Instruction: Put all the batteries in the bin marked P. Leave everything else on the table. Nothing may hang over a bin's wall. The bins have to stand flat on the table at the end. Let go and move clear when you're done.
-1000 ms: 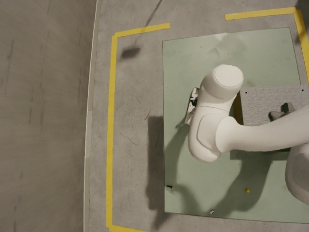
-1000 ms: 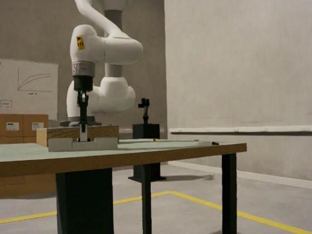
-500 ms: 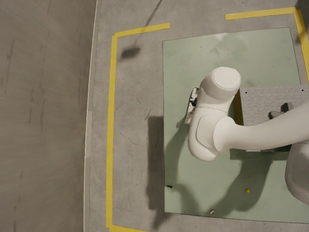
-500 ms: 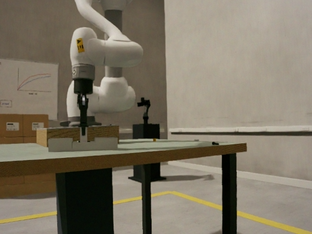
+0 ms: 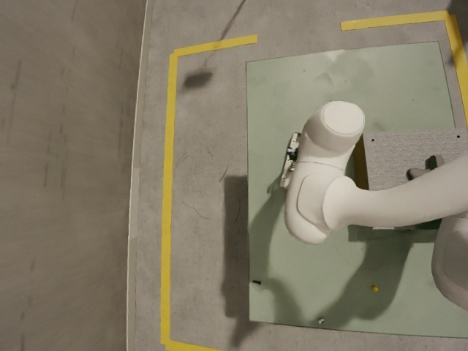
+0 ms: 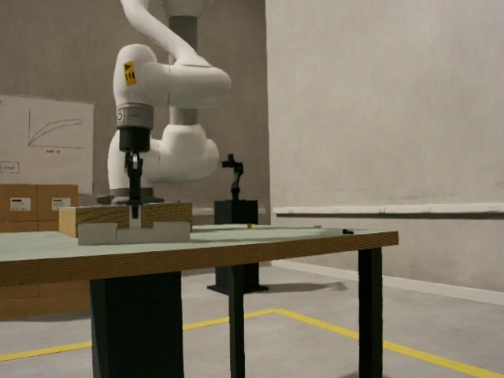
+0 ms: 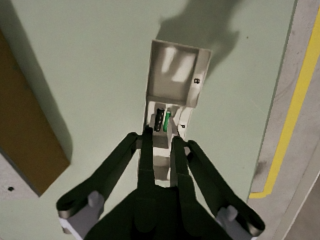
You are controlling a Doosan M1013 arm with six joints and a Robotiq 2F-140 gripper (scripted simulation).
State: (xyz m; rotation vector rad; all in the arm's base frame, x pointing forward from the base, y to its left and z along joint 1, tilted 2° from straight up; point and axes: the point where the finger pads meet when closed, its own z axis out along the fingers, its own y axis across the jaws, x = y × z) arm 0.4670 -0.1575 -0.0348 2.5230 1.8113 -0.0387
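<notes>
The thin green stick is 10 mm ahead of my hand and 40 mm below it. Also, from my hand: small black screw (210 mm ahead, 520 mm to the left, 50 mm below); small white piece (50 mm behind, 670 mm to the left, 50 mm below); yellow piece (270 mm behind, 530 mm to the left, 50 mm below).
</notes>
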